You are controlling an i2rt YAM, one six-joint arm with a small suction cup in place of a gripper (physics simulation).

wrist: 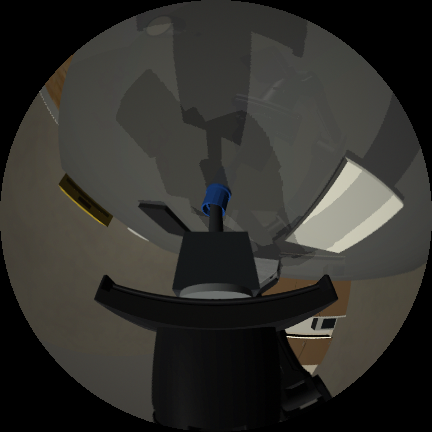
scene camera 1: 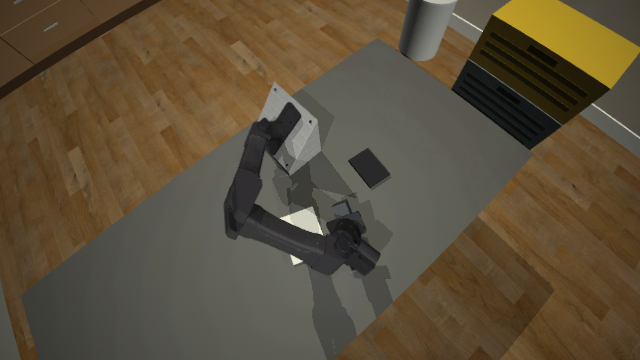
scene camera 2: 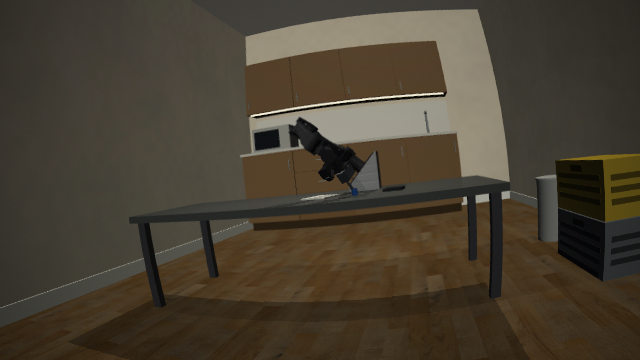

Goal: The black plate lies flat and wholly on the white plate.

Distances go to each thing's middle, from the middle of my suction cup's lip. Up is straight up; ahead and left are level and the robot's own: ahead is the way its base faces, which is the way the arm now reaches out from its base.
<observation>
Now: the black plate (scene camera 1: 370,169) 10 cm behind my suction cup, 17 cm to the left of it and 1 cm below it. Round my suction cup: white plate (wrist: 355,202): 4 cm behind, 16 cm to the right, 1 cm below.
</observation>
